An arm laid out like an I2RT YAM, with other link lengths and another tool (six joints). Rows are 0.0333 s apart.
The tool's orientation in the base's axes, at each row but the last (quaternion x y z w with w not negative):
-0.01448 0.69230 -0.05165 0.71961
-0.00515 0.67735 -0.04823 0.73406
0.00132 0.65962 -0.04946 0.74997
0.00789 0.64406 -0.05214 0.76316
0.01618 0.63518 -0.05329 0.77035
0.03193 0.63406 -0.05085 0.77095
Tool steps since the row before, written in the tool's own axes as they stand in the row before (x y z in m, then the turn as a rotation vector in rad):
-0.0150 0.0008 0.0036 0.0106 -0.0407 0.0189
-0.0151 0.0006 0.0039 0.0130 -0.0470 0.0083
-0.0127 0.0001 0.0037 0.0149 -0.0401 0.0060
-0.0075 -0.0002 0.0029 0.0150 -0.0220 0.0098
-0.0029 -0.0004 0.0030 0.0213 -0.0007 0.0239
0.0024 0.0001 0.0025 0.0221 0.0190 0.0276
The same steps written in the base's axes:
0.0031 0.0020 0.0150 0.0170 -0.0424 -0.0060
0.0027 0.0015 0.0153 0.0063 -0.0483 -0.0088
0.0021 0.0008 0.0130 0.0048 -0.0414 -0.0114
0.0016 0.0001 0.0079 0.0101 -0.0237 -0.0119
0.0023 -0.0005 0.0034 0.0273 -0.0042 -0.0162
0.0029 -0.0003 -0.0019 0.0334 0.0149 -0.0166

